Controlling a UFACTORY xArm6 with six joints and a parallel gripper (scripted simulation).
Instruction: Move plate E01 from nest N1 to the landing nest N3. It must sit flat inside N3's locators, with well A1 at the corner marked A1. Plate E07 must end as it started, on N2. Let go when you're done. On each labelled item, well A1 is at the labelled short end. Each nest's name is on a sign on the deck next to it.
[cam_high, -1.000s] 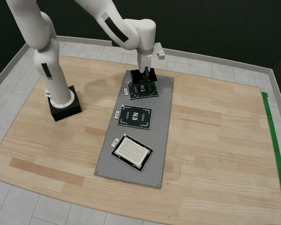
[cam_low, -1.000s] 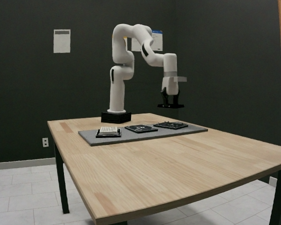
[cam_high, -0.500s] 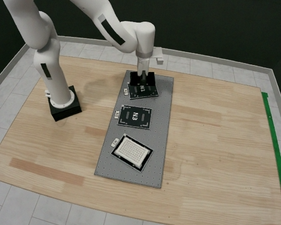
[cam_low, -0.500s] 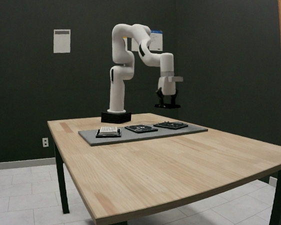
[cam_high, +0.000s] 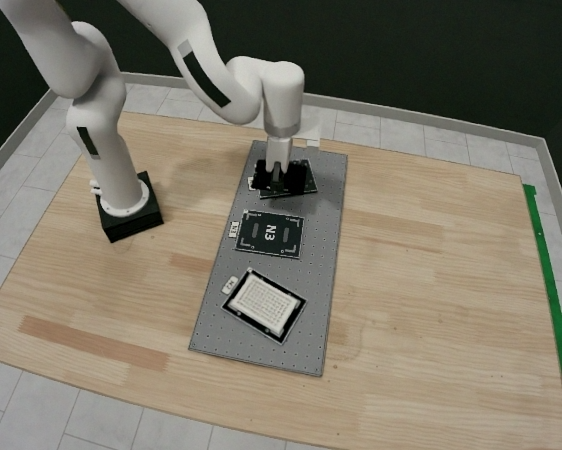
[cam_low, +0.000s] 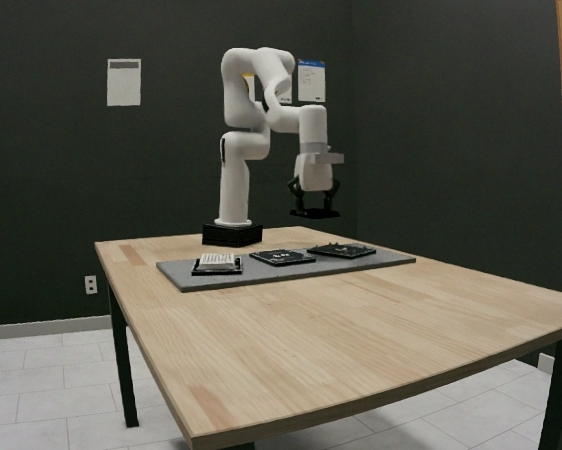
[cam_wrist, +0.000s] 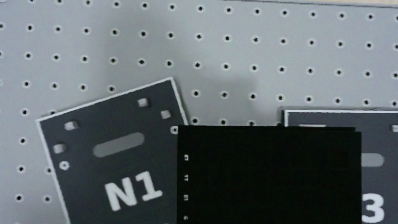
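My gripper is now 13 cm above the nest N3, 10 cm to the left of it and 1 cm past it. The rest, counted from my hand: black plate E01: 1 cm below; then white plate E07: 29 cm to the right, 11 cm below.
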